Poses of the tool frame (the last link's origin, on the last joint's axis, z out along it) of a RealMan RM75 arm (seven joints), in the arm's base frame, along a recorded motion.
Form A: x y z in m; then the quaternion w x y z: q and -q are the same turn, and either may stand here.
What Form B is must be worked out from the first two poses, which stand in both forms.
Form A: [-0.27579, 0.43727, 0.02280, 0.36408, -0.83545, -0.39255, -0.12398]
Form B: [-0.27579, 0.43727, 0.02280, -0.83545, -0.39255, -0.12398, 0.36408]
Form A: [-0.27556, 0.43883, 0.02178, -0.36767, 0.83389, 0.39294, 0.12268]
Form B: [-0.27556, 0.43883, 0.02178, -0.83389, -0.39294, -0.12268, 0.36767]
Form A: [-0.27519, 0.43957, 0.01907, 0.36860, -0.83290, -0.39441, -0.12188]
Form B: [-0.27519, 0.43957, 0.01907, -0.83290, -0.39441, -0.12188, 0.36860]
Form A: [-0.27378, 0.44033, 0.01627, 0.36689, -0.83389, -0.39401, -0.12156]
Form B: [-0.27378, 0.44033, 0.01627, -0.83389, -0.39401, -0.12156, 0.36689]
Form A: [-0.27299, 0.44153, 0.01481, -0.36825, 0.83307, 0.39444, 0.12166]
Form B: [-0.27299, 0.44153, 0.01481, -0.83307, -0.39444, -0.12166, 0.36825]
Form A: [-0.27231, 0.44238, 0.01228, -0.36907, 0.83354, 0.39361, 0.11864]
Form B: [-0.27231, 0.44238, 0.01228, -0.83354, -0.39361, -0.11864, 0.36907]
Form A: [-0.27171, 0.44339, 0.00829, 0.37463, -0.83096, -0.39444, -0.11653]
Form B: [-0.27171, 0.44339, 0.00829, -0.83096, -0.39444, -0.11653, 0.37463]
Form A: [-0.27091, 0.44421, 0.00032, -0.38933, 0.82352, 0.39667, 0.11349]
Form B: [-0.27091, 0.44421, 0.00032, -0.82352, -0.39667, -0.11349, 0.38933]
